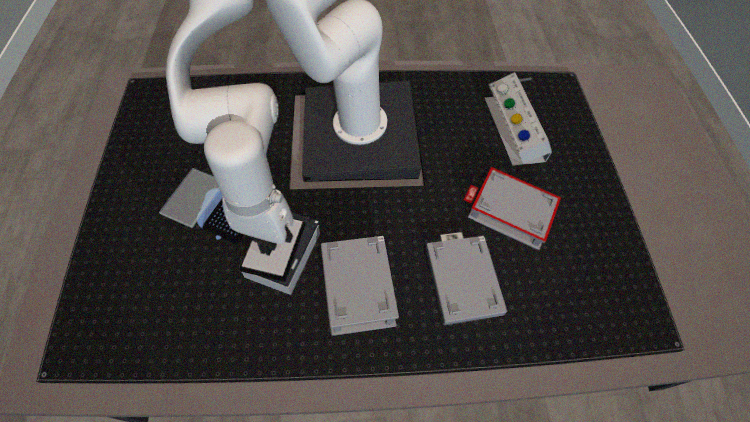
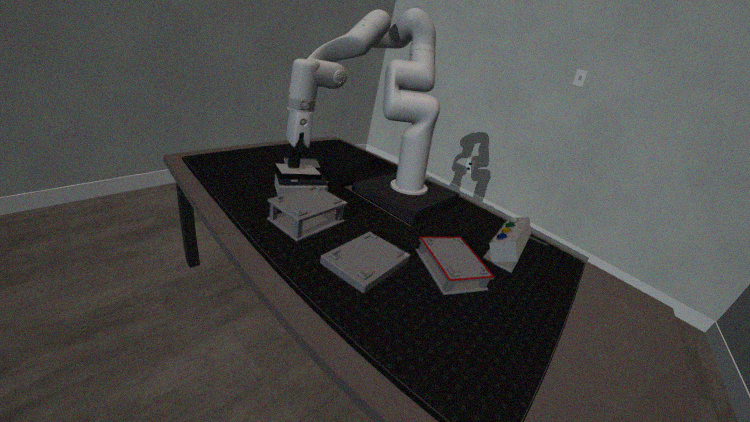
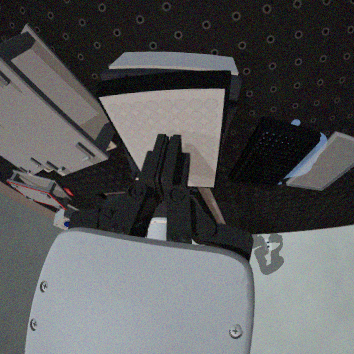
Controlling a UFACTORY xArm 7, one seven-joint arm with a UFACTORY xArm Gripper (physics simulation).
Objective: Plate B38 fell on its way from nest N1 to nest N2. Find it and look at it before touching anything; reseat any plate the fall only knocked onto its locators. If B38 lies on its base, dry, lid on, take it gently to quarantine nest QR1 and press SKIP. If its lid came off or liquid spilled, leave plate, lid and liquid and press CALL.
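Pixels of known places: gripper, fingertip midpoint: (image 1: 268, 247) (image 2: 293, 166) (image 3: 171, 147); arm's base, origin of the base link: (image 1: 360, 123) (image 2: 408, 187) (image 3: 164, 225).
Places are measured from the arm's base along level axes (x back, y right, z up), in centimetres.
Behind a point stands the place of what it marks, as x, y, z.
My gripper (image 1: 268, 250) @[-33.4, 19.3, 5.0] (image 2: 294, 165) @[-33.4, 19.3, 5.0] (image 3: 171, 147) @[-33.4, 19.3, 5.0] is shut and empty. Its tips are at or just above the pale top of a dark-sided plate (image 1: 262, 262) @[-36.1, 20.4, 4.7] (image 2: 285, 169) @[-36.2, 19.2, 4.7] (image 3: 150, 112) @[-36.5, 19.3, 4.7], which sits on a nest (image 1: 268, 285) @[-38.0, 20.4, -1.7] (image 3: 172, 61) @[-37.8, 20.8, 0.1] at the left. The plate looks slightly askew; whether it touches the fingers or is fully seated I cannot tell. Another plate (image 1: 221, 223) @[-23.7, 30.5, -1.8] (image 3: 275, 150) @[-23.2, 28.5, -1.6], black with open wells, lies on the mat without its lid. Blue liquid (image 1: 209, 203) @[-17.9, 33.9, -2.8] (image 3: 309, 161) @[-18.4, 34.1, -2.4] lies beside it. A flat grey lid (image 1: 187, 198) @[-16.3, 38.9, -2.8] (image 3: 327, 164) @[-16.4, 37.7, -2.7] lies beyond the liquid. No plate label is readable.
An empty raised nest (image 1: 359, 278) @[-39.6, 3.2, 2.7] (image 2: 309, 202) @[-40.0, 2.5, 2.7] (image 3: 40, 122) @[-39.6, 6.2, 2.7] stands beside the occupied one. A lower nest (image 1: 466, 275) @[-39.2, -17.6, -0.9] (image 2: 364, 258) @[-40.9, -17.8, -0.9] and a red-edged nest (image 1: 516, 204) @[-25.1, -30.9, 1.0] (image 2: 456, 257) @[-25.0, -31.5, 1.0] stand farther right. The button box (image 1: 533, 139) @[-10.3, -38.0, 4.1] (image 2: 511, 246) @[-11.9, -40.2, 3.8] is behind them.
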